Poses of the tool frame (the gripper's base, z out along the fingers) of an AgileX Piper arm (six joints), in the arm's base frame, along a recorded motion.
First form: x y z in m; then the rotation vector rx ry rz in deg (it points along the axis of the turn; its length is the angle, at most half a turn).
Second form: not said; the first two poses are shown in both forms.
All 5 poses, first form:
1: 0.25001 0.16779 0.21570 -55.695 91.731 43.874
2: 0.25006 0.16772 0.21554 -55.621 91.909 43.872
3: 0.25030 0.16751 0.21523 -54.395 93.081 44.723
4: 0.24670 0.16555 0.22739 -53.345 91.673 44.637
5: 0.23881 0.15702 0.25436 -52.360 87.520 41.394
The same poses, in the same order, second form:
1: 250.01 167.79 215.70 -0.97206 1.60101 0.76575
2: 250.06 167.72 215.54 -0.97077 1.60411 0.76571
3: 250.30 167.51 215.23 -0.94937 1.62457 0.78056
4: 246.70 165.55 227.39 -0.93105 1.60000 0.77906
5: 238.81 157.02 254.36 -0.91385 1.52751 0.72246
